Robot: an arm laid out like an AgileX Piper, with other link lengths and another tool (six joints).
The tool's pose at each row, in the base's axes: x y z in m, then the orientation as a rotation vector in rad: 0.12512 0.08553 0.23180 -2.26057 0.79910 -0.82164; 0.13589 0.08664 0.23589 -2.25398 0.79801 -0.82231; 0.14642 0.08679 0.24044 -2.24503 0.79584 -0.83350; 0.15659 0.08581 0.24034 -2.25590 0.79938 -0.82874; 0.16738 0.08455 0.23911 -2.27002 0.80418 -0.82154; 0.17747 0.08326 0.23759 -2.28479 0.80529 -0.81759; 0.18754 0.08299 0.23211 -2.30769 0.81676 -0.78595; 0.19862 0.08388 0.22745 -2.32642 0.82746 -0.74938; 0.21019 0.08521 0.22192 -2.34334 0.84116 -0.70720; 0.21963 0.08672 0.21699 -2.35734 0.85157 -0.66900; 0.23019 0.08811 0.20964 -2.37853 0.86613 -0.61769; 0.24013 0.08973 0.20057 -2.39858 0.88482 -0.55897; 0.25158 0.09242 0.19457 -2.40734 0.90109 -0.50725; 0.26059 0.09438 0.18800 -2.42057 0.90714 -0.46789; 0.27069 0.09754 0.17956 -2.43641 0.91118 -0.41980; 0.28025 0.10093 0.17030 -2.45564 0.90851 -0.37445
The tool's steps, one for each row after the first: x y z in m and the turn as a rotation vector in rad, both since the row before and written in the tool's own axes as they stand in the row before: 0.00740 -0.00708 0.00539 0.00604 0.00026 0.00215; 0.00807 -0.00669 0.00466 0.00852 0.00757 -0.00066; 0.00697 -0.00254 0.00702 -0.01074 -0.00256 -0.00146; 0.00718 -0.00184 0.00804 -0.01405 -0.00395 -0.00149; 0.00670 -0.00149 0.00766 -0.01294 -0.00267 -0.00485; 0.00462 0.00047 0.01049 -0.02466 -0.01946 0.00540; 0.00494 -0.00148 0.01089 -0.02121 -0.02296 0.00801; 0.00493 -0.00166 0.01180 -0.02159 -0.02586 0.01183; 0.00384 -0.00162 0.00992 -0.01803 -0.02377 0.00993; 0.00426 -0.00070 0.01220 -0.02722 -0.03121 0.01238; 0.00364 0.00009 0.01306 -0.02932 -0.03484 0.01671; 0.00502 -0.00359 0.01168 -0.01887 -0.03115 0.01788; 0.00399 -0.00189 0.01043 -0.01814 -0.02447 0.00710; 0.00393 -0.00237 0.01273 -0.02120 -0.03052 0.00661; 0.00367 -0.00208 0.01307 -0.02197 -0.02958 0.00055
